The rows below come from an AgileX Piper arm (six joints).
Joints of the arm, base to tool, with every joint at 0 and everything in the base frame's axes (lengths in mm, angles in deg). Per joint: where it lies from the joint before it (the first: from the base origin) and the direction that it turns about. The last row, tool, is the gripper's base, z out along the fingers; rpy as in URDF.
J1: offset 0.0 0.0 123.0 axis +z
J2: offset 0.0 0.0 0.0 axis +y
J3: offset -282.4 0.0 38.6 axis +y
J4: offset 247.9 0.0 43.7 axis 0.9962 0 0.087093
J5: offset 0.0 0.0 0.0 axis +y
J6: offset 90.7 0.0 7.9 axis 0.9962 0 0.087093
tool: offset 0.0 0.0 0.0 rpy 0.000 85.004 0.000
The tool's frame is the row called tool.
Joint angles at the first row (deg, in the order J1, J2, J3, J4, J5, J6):
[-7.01, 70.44, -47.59, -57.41, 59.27, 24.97]
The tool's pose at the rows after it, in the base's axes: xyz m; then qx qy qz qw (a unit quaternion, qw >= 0):
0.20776, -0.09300, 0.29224, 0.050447, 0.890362, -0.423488, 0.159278
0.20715, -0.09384, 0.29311, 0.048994, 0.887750, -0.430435, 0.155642
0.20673, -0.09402, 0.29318, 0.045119, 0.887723, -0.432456, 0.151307
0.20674, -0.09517, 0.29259, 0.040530, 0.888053, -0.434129, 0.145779
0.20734, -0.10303, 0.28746, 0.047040, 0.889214, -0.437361, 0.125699
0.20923, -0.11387, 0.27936, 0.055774, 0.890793, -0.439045, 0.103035
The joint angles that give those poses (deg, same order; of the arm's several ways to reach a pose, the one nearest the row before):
[-7.02, 70.44, -47.59, -57.96, 60.12, 24.87]
[-7.01, 70.44, -47.59, -58.73, 60.66, 24.82]
[-7.01, 70.44, -47.59, -58.78, 60.94, 24.20]
[-7.30, 70.62, -47.59, -58.83, 60.96, 23.41]
[-9.27, 72.01, -47.59, -59.02, 61.01, 23.01]
[-11.92, 74.17, -47.59, -59.40, 60.45, 22.96]

